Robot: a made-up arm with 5 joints. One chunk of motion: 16 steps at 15 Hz.
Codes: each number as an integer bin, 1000 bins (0 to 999) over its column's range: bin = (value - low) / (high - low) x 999, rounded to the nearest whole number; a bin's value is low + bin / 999 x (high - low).
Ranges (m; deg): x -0.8..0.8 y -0.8..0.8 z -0.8..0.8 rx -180..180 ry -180..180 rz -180..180
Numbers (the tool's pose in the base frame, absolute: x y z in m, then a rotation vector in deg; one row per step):
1: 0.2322 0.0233 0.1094 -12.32 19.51 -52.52
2: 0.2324 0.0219 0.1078 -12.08 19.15 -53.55
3: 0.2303 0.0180 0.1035 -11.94 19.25 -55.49
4: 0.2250 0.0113 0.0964 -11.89 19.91 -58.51
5: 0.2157 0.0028 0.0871 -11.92 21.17 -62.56
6: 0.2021 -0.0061 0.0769 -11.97 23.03 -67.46
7: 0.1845 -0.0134 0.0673 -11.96 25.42 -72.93
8: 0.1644 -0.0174 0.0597 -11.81 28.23 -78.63
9: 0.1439 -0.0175 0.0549 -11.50 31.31 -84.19
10: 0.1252 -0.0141 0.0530 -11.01 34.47 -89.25
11: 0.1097 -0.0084 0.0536 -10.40 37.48 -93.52
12: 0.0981 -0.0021 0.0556 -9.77 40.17 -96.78
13: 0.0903 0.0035 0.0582 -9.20 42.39 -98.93
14: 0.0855 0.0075 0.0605 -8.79 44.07 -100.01
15: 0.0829 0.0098 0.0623 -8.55 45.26 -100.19
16: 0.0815 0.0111 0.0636 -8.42 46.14 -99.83
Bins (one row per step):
1: 644 514 568 465 554 354
2: 645 513 567 466 553 351
3: 643 511 564 466 553 346
4: 640 507 560 467 555 337
5: 634 501 554 466 558 326
6: 626 496 548 466 563 312
7: 615 491 542 466 570 297
8: 602 489 537 467 578 281
9: 589 489 534 468 586 266
10: 578 491 533 469 595 252
11: 568 494 533 471 604 240
12: 561 498 534 472 611 231
13: 556 502 536 474 617 225
14: 553 504 537 475 622 222
15: 551 506 538 476 625 221
16: 550 506 539 476 628 222

